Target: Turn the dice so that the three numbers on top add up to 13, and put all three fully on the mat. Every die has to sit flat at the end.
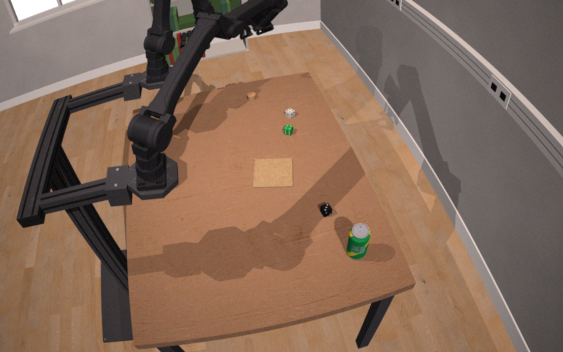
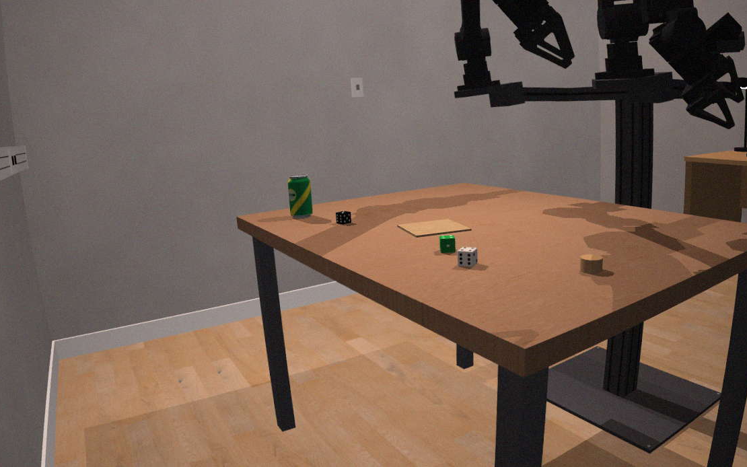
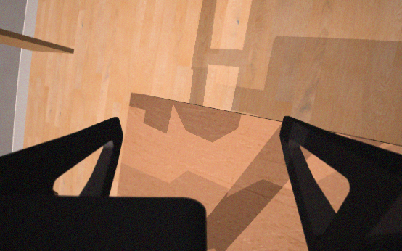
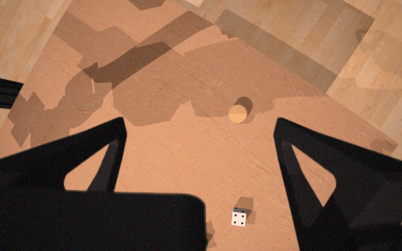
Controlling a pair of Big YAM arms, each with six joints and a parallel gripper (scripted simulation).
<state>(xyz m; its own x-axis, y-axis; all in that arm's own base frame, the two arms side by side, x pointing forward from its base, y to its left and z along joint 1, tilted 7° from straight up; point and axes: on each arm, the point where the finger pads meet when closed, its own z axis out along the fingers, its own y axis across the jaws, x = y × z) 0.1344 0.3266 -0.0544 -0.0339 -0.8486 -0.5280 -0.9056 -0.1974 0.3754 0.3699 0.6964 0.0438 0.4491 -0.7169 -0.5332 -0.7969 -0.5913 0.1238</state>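
My right gripper is now 35 cm above the green die, 25 cm to the left of it and 9 cm short of it. From my right hand the other things lie so: small wooden cylinder 35 cm below, 4 cm to the left, 2 cm behind; then mat 45 cm to the right, 36 cm below, 2 cm behind.
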